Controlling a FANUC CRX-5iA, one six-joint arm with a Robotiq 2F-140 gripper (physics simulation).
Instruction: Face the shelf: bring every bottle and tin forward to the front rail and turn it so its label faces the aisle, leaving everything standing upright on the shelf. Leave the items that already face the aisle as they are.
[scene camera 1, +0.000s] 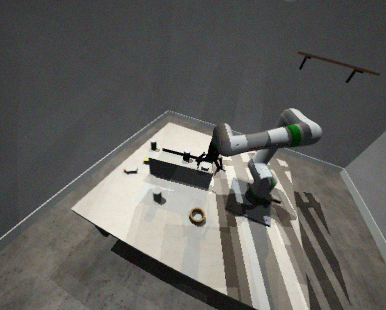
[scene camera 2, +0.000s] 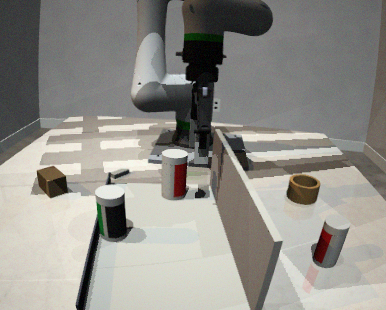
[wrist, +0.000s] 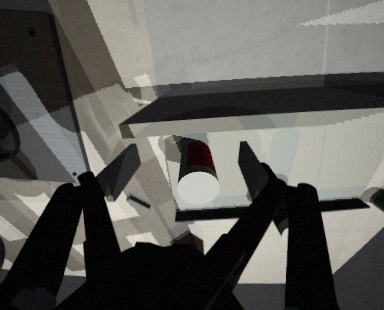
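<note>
With my gripper (scene camera 2: 197, 154) (wrist: 187, 153) open, I am holding nothing in it. On the table rest a brown box (scene camera 2: 52, 181) and a brown tape ring (scene camera 2: 303, 189), though in the wrist view the ring is out of frame. I can also see a shelf back panel (scene camera 2: 255, 243) (scene camera 1: 178, 172) (wrist: 311, 106). A shelf board (scene camera 2: 180, 247) (wrist: 334, 159) is there too, as well as a dark front rail (wrist: 232, 213).
</note>
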